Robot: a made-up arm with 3 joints. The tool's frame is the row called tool.
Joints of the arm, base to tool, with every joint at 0 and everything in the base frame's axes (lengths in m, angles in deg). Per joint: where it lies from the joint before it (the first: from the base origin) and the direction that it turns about. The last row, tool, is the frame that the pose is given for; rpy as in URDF.
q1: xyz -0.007 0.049 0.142 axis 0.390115 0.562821 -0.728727
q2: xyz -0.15 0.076 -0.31 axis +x
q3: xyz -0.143 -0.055 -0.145 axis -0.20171 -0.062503 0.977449
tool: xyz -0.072 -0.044 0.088 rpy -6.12 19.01 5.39
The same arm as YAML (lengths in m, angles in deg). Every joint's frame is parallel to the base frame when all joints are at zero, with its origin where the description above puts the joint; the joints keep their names.
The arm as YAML. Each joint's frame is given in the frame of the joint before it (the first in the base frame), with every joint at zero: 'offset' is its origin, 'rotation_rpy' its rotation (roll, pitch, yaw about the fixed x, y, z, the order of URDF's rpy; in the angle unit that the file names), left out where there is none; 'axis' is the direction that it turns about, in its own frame. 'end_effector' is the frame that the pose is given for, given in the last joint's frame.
length_unit: m
angle_unit: deg
chain:
  - id: q1
    offset: [-0.007, 0.049, 0.142]
    axis: [0.390115, 0.562821, -0.728727]
  - id: q2
    offset: [-0.15, 0.076, -0.31]
    axis: "+x"
  - id: q3
    offset: [-0.143, -0.055, -0.145]
    axis: [-0.20171, -0.062503, 0.977449]
end_effector:
  offset: [-0.072, -0.044, 0.088]
  rotation_rpy: [-6.12, 19.01, 5.39]

